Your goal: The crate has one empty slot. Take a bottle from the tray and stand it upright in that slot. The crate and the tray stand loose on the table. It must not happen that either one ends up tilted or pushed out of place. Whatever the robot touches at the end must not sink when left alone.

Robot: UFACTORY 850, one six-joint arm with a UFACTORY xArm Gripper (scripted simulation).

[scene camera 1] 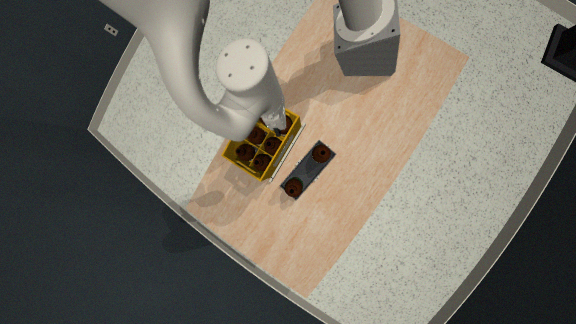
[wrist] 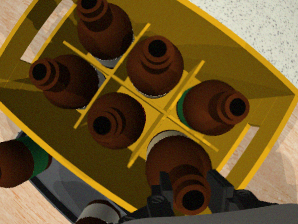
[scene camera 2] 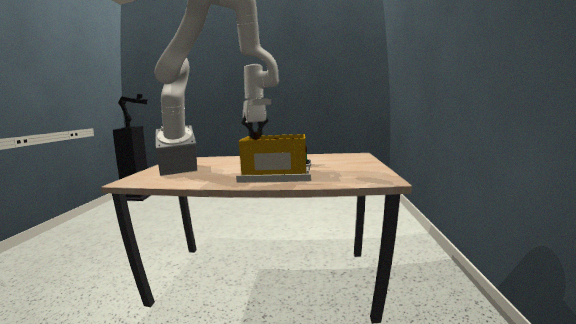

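Observation:
Yellow crate in the pictures. Gripper there too.

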